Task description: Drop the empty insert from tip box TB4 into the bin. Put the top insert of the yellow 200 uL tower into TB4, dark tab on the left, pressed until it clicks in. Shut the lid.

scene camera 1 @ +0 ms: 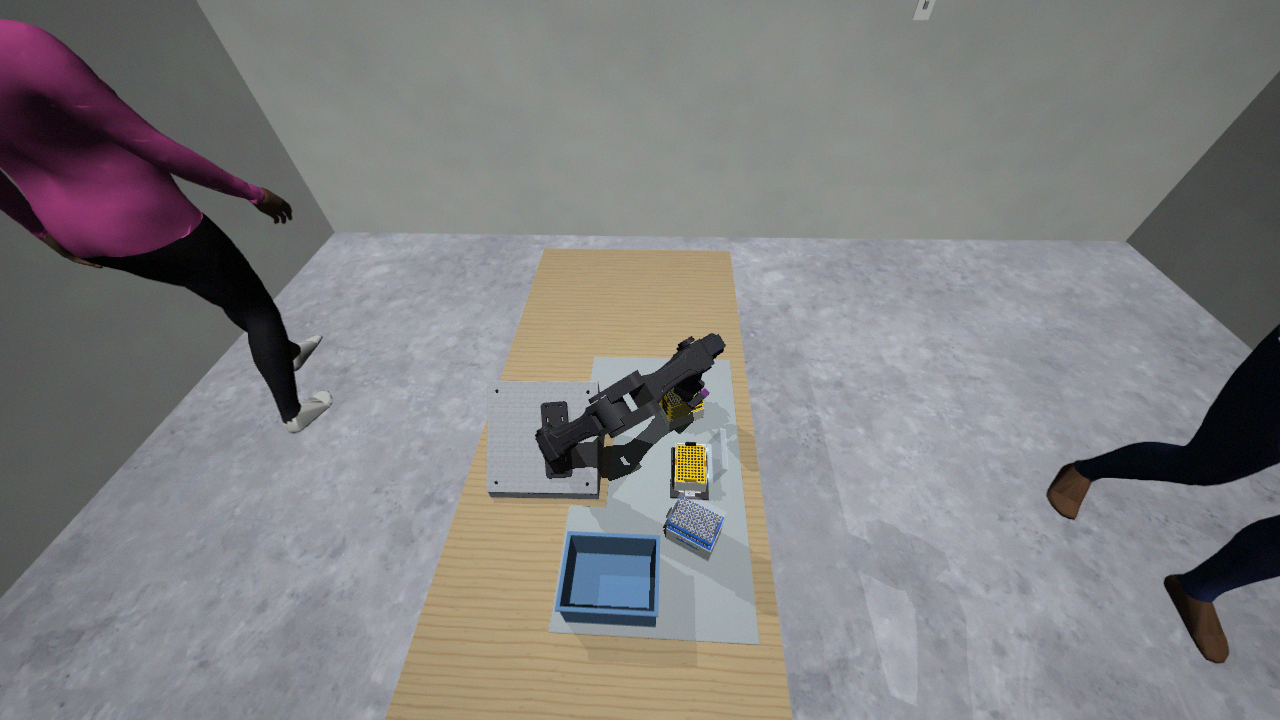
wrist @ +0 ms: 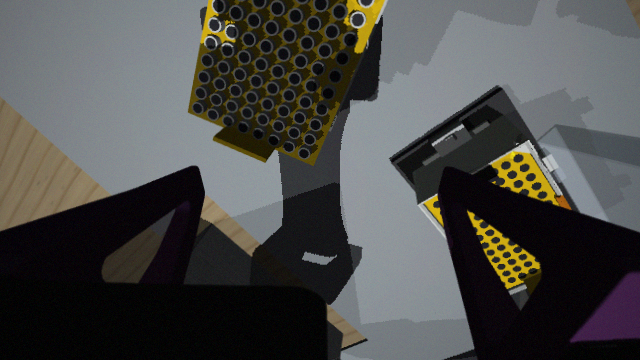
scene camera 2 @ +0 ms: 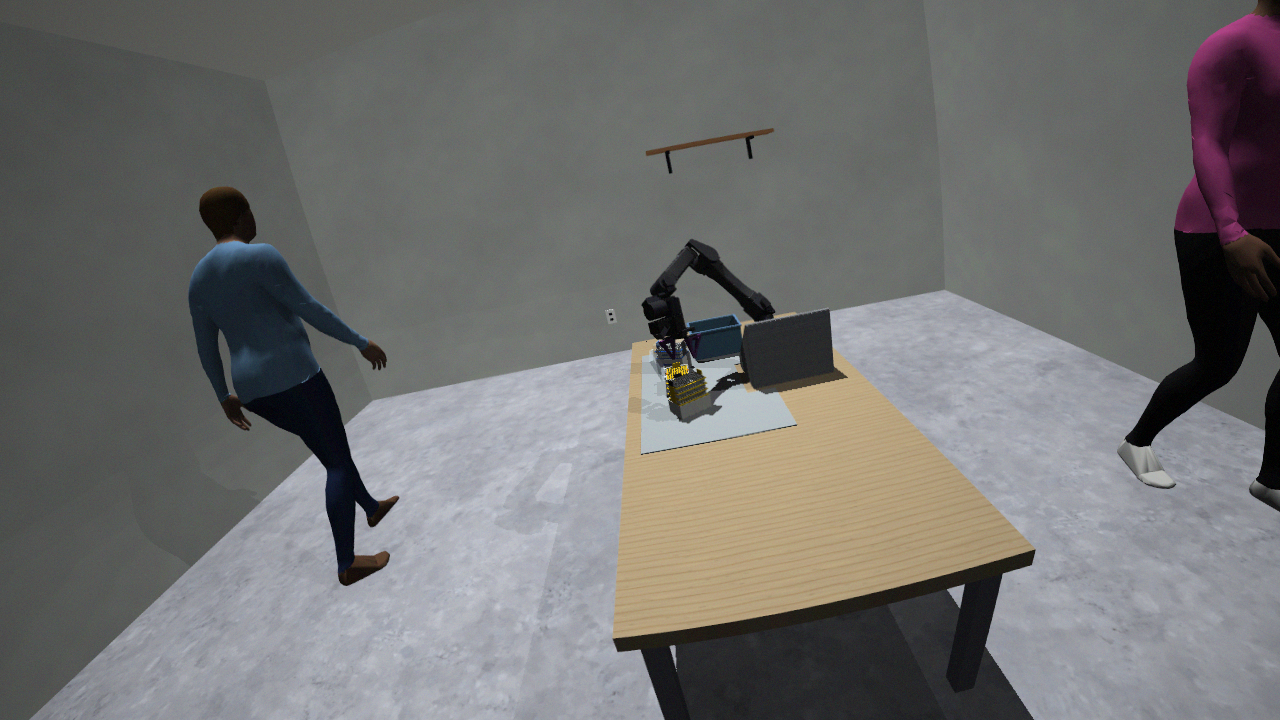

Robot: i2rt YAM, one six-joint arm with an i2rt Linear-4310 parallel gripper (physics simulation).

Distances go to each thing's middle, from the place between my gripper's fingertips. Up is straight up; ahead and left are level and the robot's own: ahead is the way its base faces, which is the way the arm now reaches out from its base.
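Yellow insert (scene camera 1: 690, 467): from my hand, 2 cm ahead, 15 cm to the right, 10 cm below. Clear lid (scene camera 1: 717, 461): from my hand, 8 cm ahead, 16 cm to the right, 6 cm below. Blue bin (scene camera 1: 606, 578): from my hand, 20 cm behind, 45 cm to the right, 10 cm below.
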